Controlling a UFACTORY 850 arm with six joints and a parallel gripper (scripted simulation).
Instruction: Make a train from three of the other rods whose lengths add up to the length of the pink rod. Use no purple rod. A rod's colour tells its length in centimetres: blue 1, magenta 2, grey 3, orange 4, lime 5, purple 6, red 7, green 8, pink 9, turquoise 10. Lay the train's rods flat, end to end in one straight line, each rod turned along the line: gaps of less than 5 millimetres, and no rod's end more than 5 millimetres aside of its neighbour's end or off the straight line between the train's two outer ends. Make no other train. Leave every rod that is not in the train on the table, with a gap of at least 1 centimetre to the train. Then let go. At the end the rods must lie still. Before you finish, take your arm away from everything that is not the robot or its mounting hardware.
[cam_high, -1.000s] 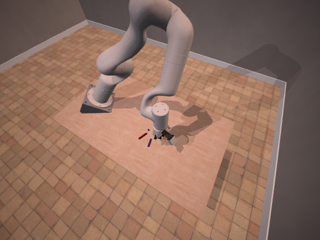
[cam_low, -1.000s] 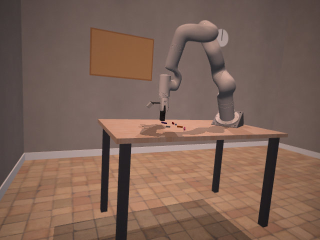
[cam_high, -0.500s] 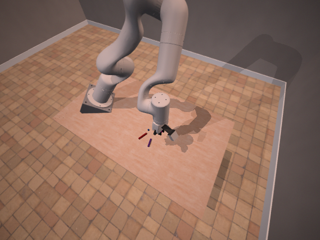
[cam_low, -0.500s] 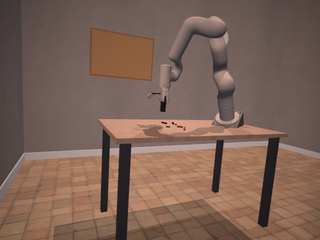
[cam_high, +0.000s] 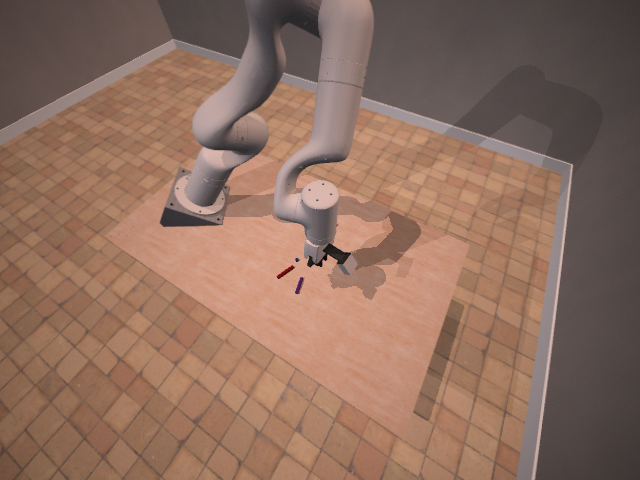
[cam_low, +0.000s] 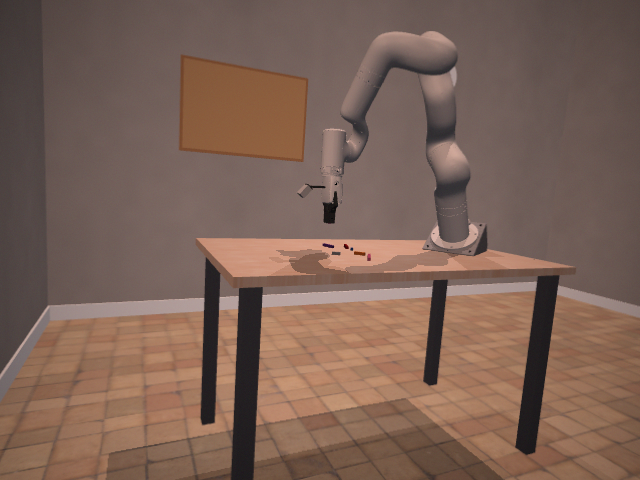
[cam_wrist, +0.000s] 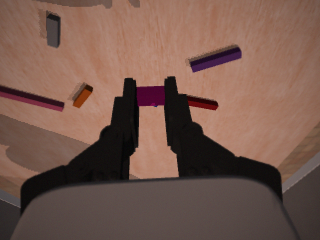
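Now: the orange rod 100 mm behind my hand, 90 mm to the left of it and 120 mm below it. The rest, counted from my hand: magenta rod: 20 mm below; grey rod: 10 mm behind, 100 mm to the left, 120 mm below; purple rod: 30 mm behind, 80 mm to the right, 120 mm below.
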